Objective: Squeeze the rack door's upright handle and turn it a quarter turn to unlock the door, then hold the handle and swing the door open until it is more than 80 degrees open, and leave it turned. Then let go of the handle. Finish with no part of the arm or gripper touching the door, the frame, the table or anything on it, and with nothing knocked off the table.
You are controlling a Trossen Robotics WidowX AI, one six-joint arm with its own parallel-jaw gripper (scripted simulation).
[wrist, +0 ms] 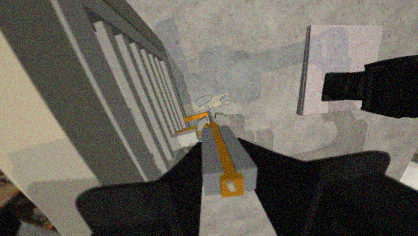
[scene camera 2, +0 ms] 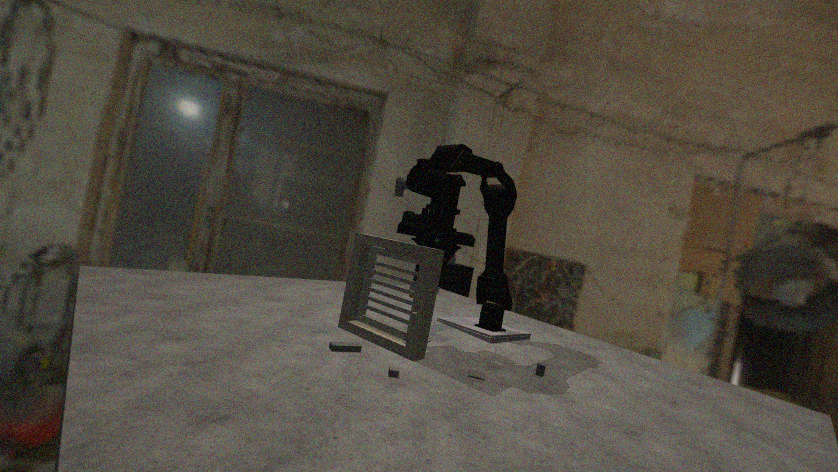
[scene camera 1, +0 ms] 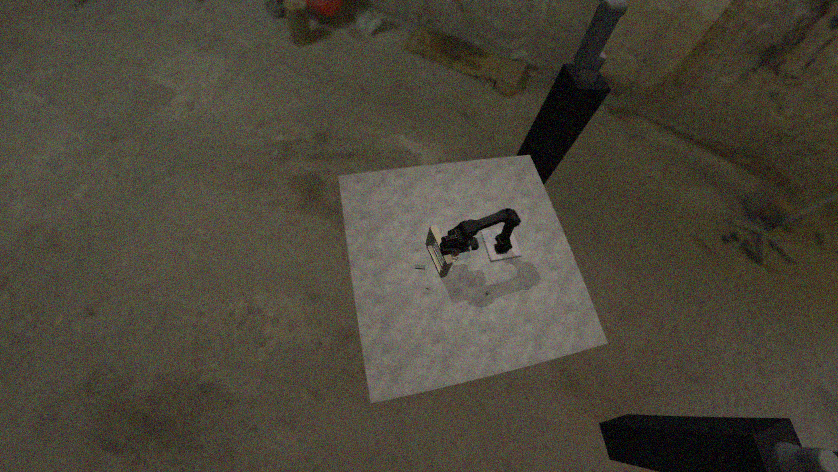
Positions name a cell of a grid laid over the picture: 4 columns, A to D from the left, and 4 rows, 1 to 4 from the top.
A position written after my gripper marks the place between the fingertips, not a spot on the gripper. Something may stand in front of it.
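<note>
In scene camera 2 you'd see my gripper (scene camera 2: C3). The wrist view shows my gripper (wrist: C3) too, and there's a slatted door (wrist: B2) in it as well.
</note>
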